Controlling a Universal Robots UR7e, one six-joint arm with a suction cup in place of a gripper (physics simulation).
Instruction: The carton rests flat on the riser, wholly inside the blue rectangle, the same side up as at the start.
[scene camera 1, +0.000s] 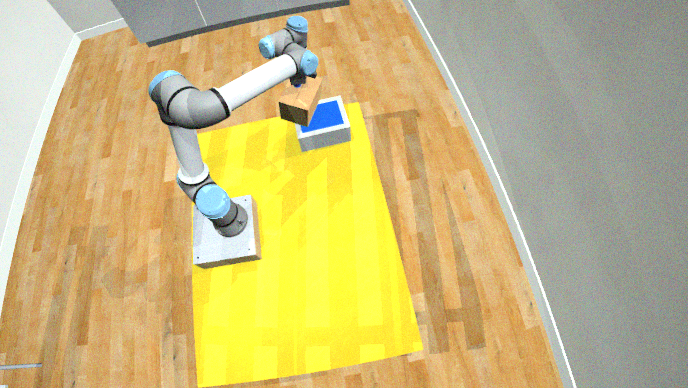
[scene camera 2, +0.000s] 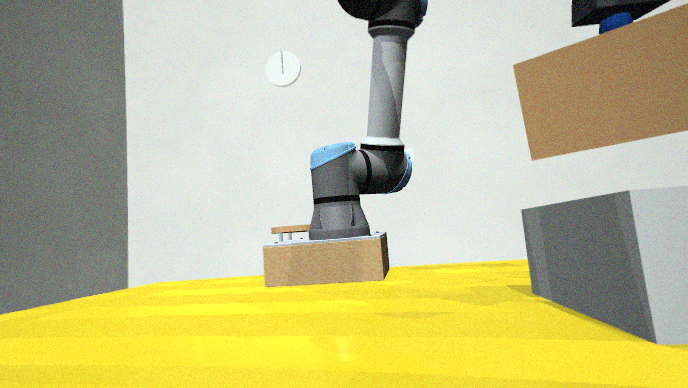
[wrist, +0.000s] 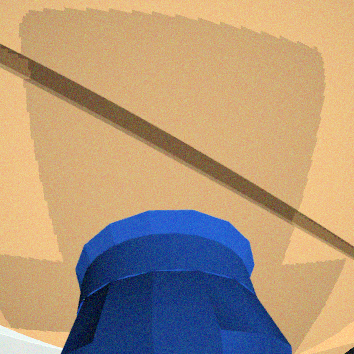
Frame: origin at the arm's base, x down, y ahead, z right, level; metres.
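Where they show: hand, tool point: (scene camera 1: 296, 86) (wrist: 165, 251); arm's base, link origin: (scene camera 1: 230, 220) (scene camera 2: 339, 237).
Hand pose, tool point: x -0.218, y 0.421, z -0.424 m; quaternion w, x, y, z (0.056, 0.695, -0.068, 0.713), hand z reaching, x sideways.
Observation:
Each offset is from my tool point to the top centre of the thing. Level surfaces: height alone.
The brown carton {dx -0.020, dy +0.005, dz +0.023 m} (scene camera 1: 301, 99) (scene camera 2: 610, 95) (wrist: 175, 100) hangs from my suction cup (scene camera 1: 298, 84) (scene camera 2: 616, 23) (wrist: 165, 255), which is pressed on its top face. My gripper is shut on the carton. In scene camera 2 a gap shows between the carton and the riser {dx +0.198, dy +0.073, dz +0.030 m} (scene camera 1: 327, 138) (scene camera 2: 590, 245) below, so the carton is in the air. In scene camera 1 the carton covers the left part of the blue rectangle {dx +0.198, dy +0.073, dz +0.030 m} (scene camera 1: 327, 114) and looks turned relative to it. A dark seam crosses the carton's top in the wrist view. The carton's underside is hidden.
The riser stands on the far end of the yellow mat {dx +0.318 m} (scene camera 1: 310, 280) (scene camera 2: 250, 325). The arm's base plate (scene camera 1: 215, 245) sits at the mat's left edge. A grey cabinet (scene camera 1: 240, 15) stands on the floor at the back. A grey wall (scene camera 1: 600, 150) is on the right.

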